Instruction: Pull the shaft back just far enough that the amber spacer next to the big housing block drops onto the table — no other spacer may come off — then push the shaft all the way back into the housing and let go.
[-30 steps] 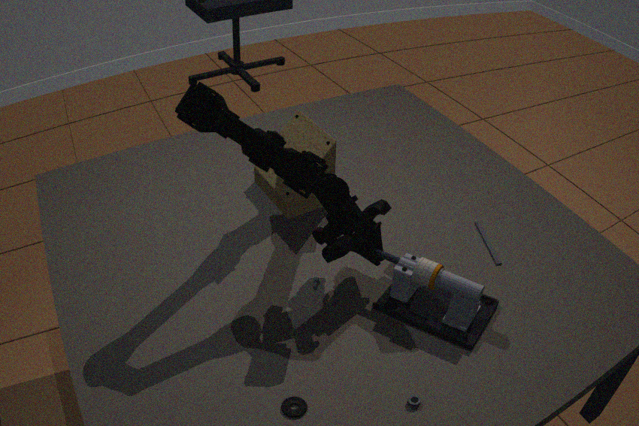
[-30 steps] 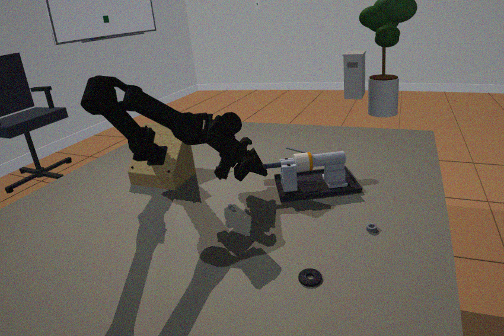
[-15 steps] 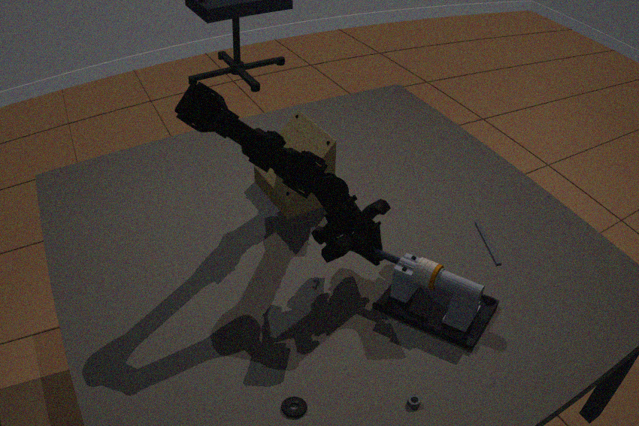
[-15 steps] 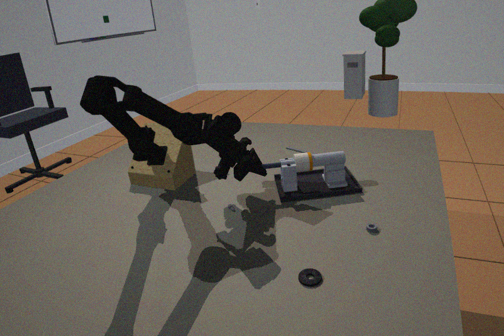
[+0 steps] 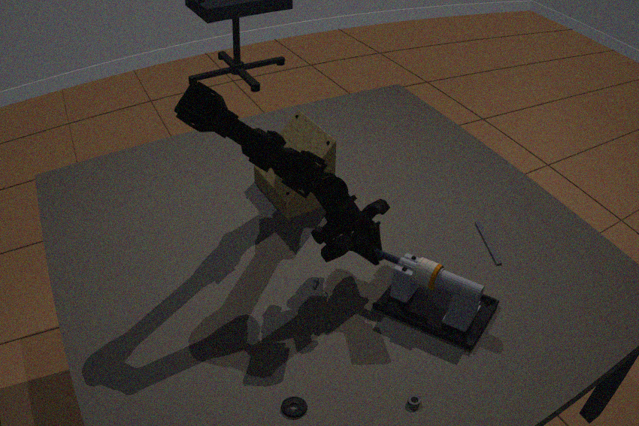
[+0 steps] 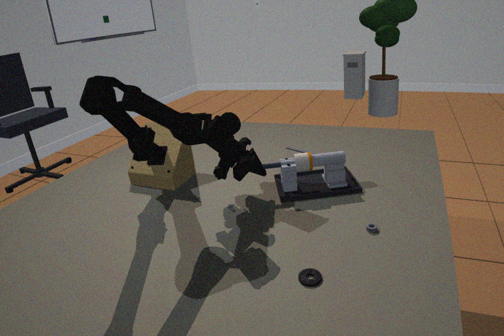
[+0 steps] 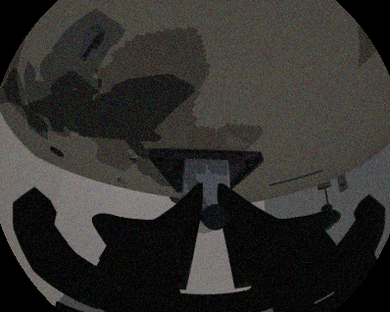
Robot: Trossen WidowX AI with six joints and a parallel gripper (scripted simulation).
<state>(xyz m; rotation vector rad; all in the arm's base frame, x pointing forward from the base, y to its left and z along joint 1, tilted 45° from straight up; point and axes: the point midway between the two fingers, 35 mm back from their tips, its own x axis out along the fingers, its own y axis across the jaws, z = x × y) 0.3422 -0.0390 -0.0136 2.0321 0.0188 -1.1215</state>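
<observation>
Right now the shaft is 5 cm ahead of my gripper tip, 2 cm to the left of it and 2 cm above it. The rest, counted from my gripper tip: amber spacer 12 cm ahead, 5 cm to the left, 2 cm above; cream spacer 10 cm ahead, 4 cm to the left, 2 cm above; thin dark rod 30 cm to the left, 5 cm below, 5 cm ahead.
</observation>
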